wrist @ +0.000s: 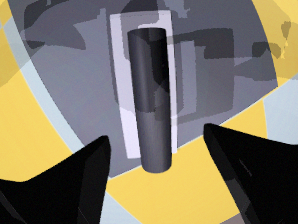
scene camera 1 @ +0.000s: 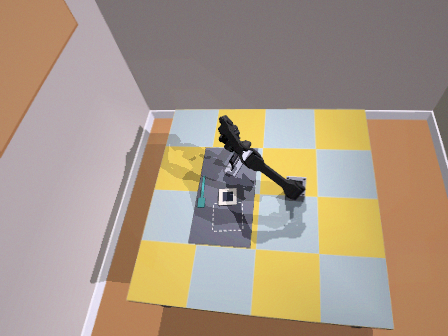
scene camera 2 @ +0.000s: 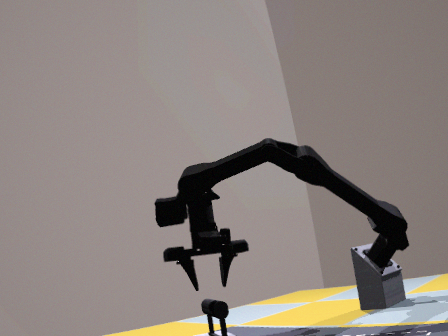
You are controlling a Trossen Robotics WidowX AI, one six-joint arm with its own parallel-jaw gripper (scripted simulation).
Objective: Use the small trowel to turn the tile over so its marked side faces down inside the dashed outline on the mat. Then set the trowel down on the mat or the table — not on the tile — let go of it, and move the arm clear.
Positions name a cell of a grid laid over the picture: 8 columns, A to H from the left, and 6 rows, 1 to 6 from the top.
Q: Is my gripper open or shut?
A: Open.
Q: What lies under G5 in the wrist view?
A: My gripper.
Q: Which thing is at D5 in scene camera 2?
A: My gripper.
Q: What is my gripper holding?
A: Nothing.
